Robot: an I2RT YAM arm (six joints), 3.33 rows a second.
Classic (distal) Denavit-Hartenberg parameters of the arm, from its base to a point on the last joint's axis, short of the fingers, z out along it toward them. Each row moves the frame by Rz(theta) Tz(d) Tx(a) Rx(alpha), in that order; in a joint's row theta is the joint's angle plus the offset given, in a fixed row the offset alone. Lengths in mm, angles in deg.
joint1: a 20, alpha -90, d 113.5, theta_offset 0
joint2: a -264, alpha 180, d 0, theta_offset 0
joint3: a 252.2, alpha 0, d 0, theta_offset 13.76
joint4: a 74, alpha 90, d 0, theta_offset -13.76
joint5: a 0, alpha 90, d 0, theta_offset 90
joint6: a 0, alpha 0, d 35.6, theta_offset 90
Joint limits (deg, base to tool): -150..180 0..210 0..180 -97..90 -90..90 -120..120
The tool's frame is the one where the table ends.
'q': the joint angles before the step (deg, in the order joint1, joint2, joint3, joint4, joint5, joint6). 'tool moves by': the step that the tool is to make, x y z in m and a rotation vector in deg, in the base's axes. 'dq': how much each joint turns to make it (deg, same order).
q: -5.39, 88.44, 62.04, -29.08, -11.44, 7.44
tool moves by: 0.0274, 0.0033, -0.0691, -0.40, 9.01, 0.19
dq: 1.11, 13.31, 0.04, 4.37, 1.46, 0.22
